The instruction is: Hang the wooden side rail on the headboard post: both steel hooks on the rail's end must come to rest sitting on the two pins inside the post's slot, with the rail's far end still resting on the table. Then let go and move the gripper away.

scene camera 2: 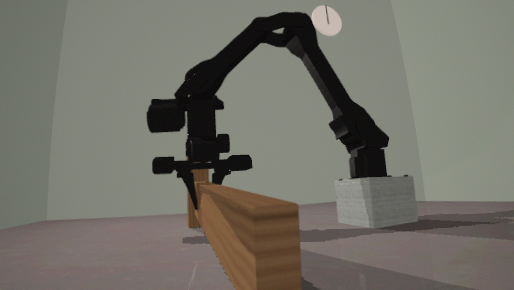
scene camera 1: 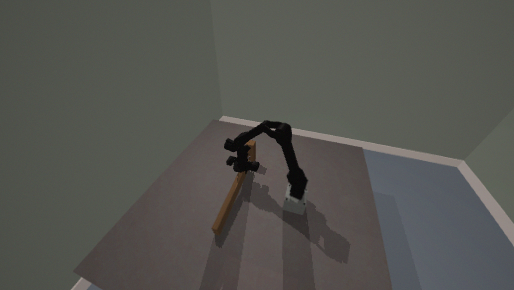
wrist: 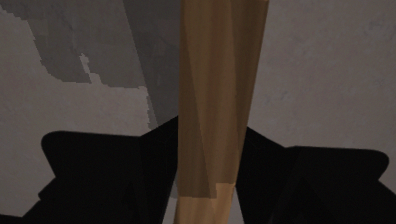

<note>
In view: the gripper (scene camera 2: 204,209) and a wooden side rail (wrist: 218,54).
The gripper shows as well in the wrist view (wrist: 205,120).
</note>
